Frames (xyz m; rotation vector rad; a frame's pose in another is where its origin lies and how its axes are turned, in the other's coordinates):
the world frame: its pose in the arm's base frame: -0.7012 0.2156 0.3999 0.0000 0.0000 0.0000
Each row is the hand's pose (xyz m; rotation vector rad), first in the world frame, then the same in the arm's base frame.
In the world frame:
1: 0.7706 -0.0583 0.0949 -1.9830 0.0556 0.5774
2: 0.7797 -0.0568 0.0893 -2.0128 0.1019 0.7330
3: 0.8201 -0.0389 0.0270 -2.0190 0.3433 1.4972
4: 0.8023 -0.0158 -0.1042 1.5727 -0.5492 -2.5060
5: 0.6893 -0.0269 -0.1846 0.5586 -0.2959 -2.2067
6: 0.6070 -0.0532 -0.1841 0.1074 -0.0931 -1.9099
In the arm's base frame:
1: 0.0694 0.1573 0.4948 -1.9830 0.0556 0.5774
2: 0.0785 0.1588 0.4892 -2.0128 0.1019 0.7330
3: 0.1189 0.1767 0.4269 -2.0190 0.3433 1.4972
4: 0.1011 0.1998 0.2957 1.5727 -0.5492 -2.5060
5: -0.0119 0.1887 0.2153 0.5586 -0.2959 -2.2067
6: -0.0942 0.1624 0.2158 0.1074 -0.0931 -1.9099

